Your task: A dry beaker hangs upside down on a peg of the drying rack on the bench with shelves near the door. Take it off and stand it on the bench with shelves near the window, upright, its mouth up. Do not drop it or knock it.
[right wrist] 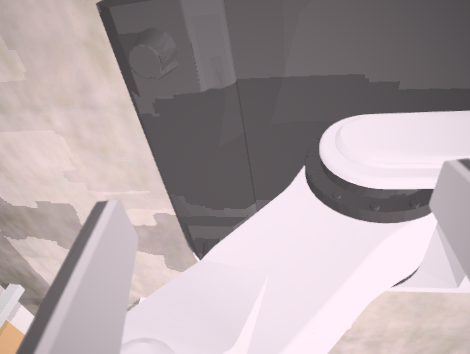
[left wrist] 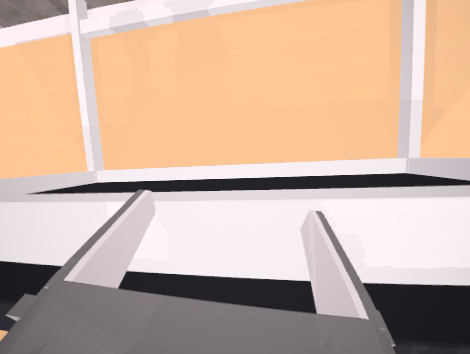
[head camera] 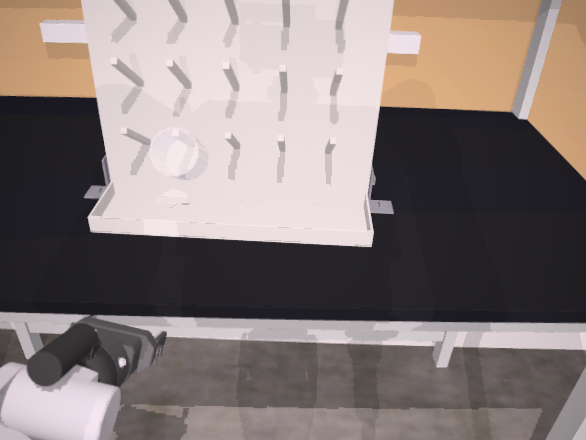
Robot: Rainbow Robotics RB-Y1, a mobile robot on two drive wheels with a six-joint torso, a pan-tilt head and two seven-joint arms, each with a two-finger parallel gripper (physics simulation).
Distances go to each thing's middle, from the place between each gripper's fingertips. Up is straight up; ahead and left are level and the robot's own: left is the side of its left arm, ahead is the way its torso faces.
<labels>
I see the drip tray [head camera: 114,213] 73 cm ahead of my right hand, 45 cm above it and 27 cm to the left of it.
Right now the drip tray is 18 cm ahead of my left hand, 15 cm to the right of it and 10 cm above it.
</labels>
